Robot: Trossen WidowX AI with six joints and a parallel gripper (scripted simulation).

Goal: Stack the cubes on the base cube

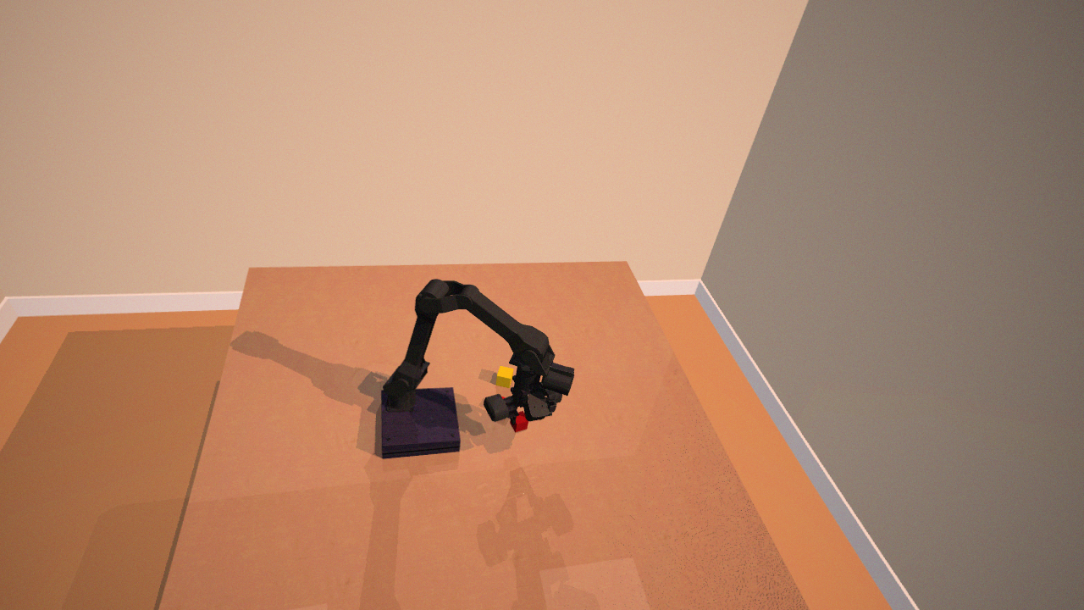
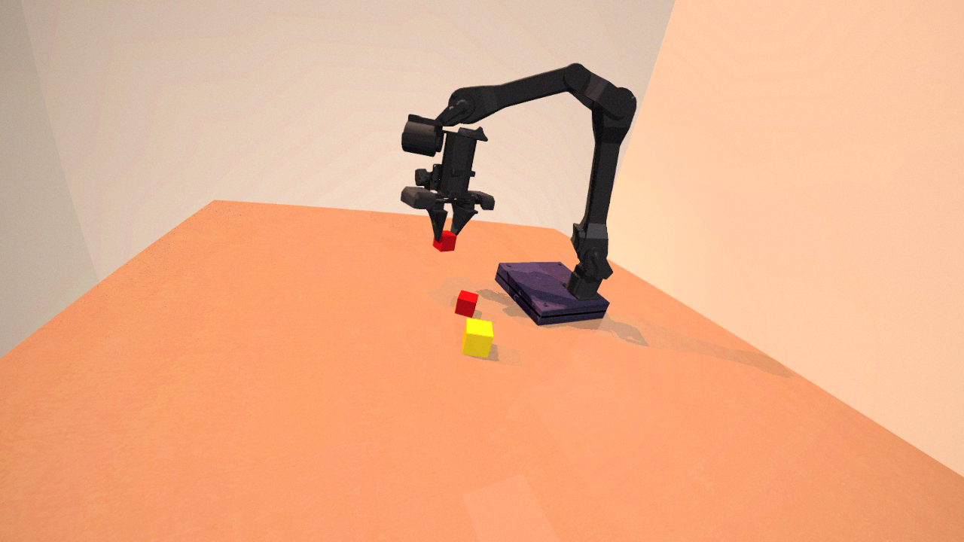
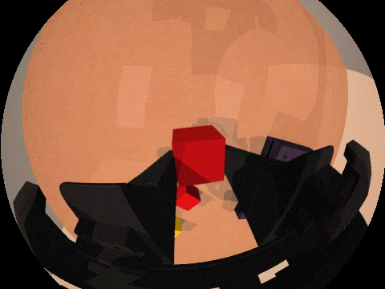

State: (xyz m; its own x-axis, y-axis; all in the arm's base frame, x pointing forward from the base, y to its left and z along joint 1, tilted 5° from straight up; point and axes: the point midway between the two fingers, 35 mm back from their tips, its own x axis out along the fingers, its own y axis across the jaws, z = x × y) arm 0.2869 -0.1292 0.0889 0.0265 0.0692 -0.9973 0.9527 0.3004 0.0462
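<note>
Now: gripper tip 22 cm to the right of the yellow base cube and 7 cm above it.
</note>
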